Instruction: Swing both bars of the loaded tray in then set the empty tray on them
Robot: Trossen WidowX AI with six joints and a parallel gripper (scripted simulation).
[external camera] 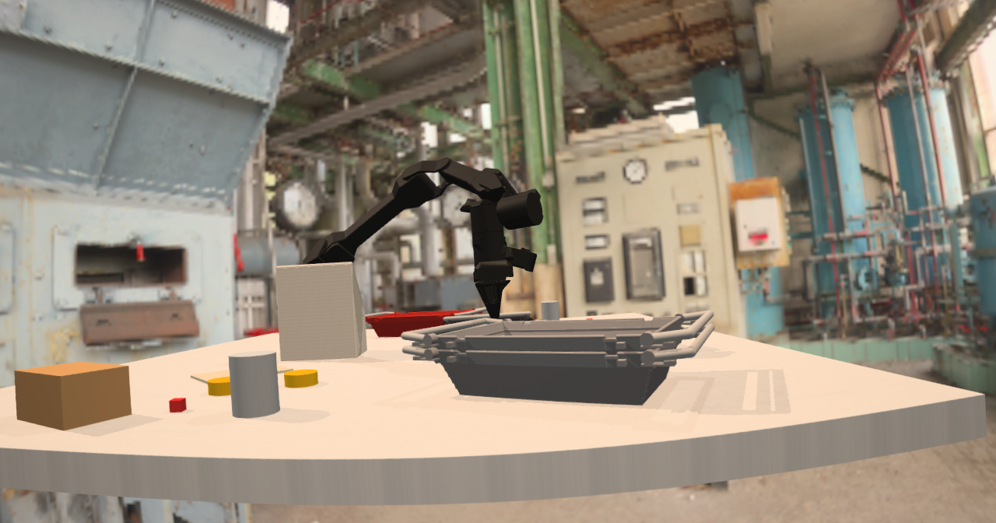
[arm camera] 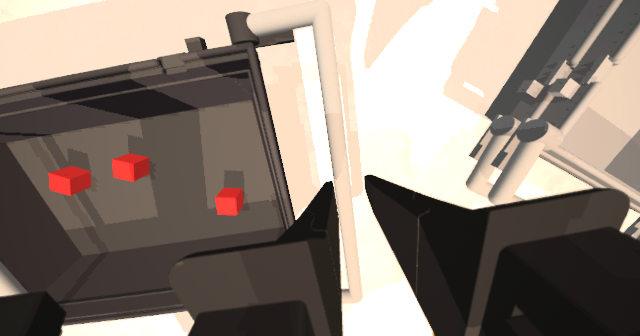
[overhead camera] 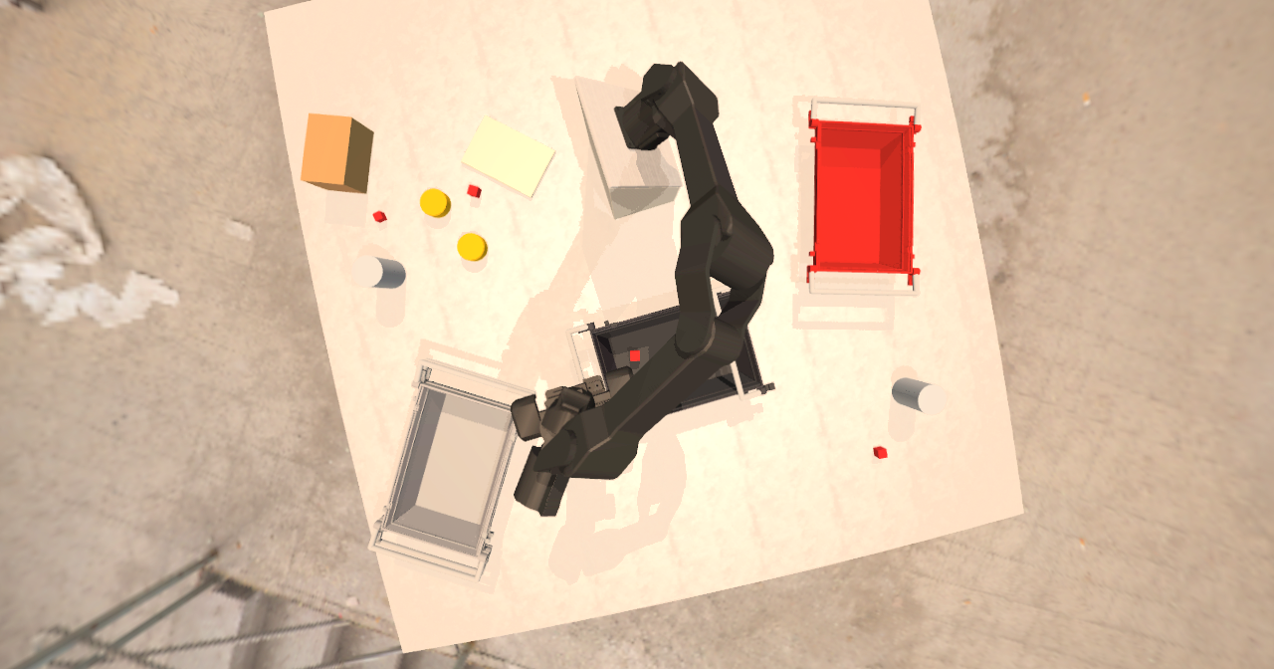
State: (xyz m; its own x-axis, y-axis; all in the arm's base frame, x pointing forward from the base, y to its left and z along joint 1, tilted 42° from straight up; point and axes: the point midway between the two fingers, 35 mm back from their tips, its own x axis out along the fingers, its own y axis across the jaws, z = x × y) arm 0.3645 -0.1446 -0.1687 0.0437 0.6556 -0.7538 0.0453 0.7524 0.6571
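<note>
The red tray lies 160 mm behind my gripper tip, 590 mm to the left of it and 30 mm below it. Also, from my gripper tip: pale flat plate 450 mm behind, 70 mm below; orange box 550 mm behind, 290 mm to the right, 40 mm below.
</note>
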